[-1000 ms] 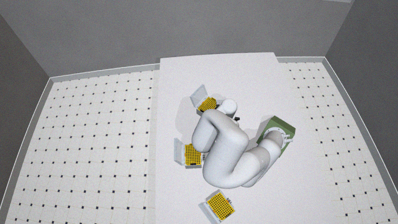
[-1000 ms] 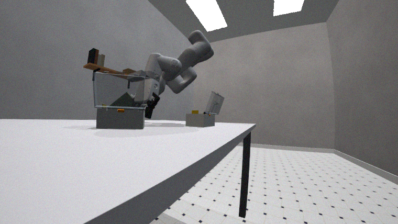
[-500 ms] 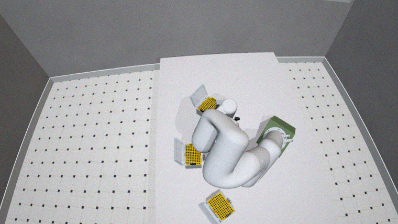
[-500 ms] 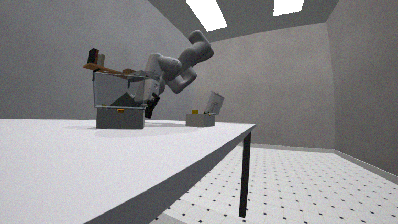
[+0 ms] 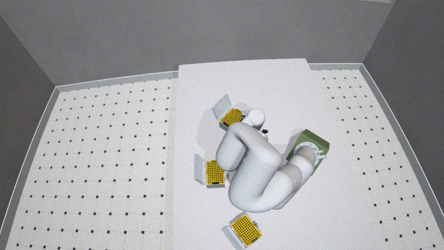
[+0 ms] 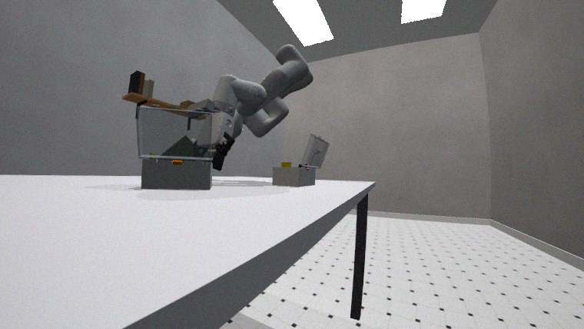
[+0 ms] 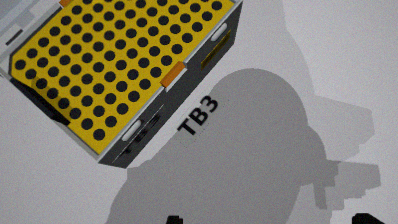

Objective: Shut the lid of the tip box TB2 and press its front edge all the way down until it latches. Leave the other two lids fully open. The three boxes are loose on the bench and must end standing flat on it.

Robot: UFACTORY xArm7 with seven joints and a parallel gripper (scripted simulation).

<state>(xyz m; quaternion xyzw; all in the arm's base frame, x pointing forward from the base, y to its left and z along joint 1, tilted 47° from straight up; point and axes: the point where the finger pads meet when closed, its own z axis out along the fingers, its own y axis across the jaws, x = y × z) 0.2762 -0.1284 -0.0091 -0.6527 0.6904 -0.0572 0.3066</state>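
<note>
My gripper is now 70 mm to the left of the box label, 50 mm short of it and 50 mm above it. Also, from my hand: clear lid (150 mm ahead, 130 mm to the right, 50 mm above).
</note>
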